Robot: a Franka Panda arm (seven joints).
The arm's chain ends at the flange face. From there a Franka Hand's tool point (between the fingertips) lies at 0.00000 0.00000 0.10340 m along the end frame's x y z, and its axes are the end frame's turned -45 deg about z.
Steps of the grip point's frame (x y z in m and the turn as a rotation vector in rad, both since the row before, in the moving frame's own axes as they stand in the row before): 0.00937, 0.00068, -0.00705, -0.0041, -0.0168, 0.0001; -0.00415, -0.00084, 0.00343, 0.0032, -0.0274, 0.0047; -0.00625, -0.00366, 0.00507, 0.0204, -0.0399, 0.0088; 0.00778, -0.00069, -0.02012, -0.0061, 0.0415, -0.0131; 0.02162, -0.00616, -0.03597, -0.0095, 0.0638, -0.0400; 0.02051, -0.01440, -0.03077, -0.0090, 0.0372, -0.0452
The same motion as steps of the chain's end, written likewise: 0.00804, -0.00767, -0.00703, -0.0148, -0.0090, 0.0001; -0.00129, 0.00058, 0.00347, -0.0171, -0.0216, 0.0047; -0.00259, 0.00043, 0.00517, -0.0138, -0.0426, 0.0088; 0.00155, -0.00338, -0.02003, 0.0250, 0.0337, -0.0131; 0.00566, -0.01557, -0.03575, 0.0384, 0.0518, -0.0400; 0.00099, -0.02255, -0.03069, 0.0199, 0.0327, -0.0452
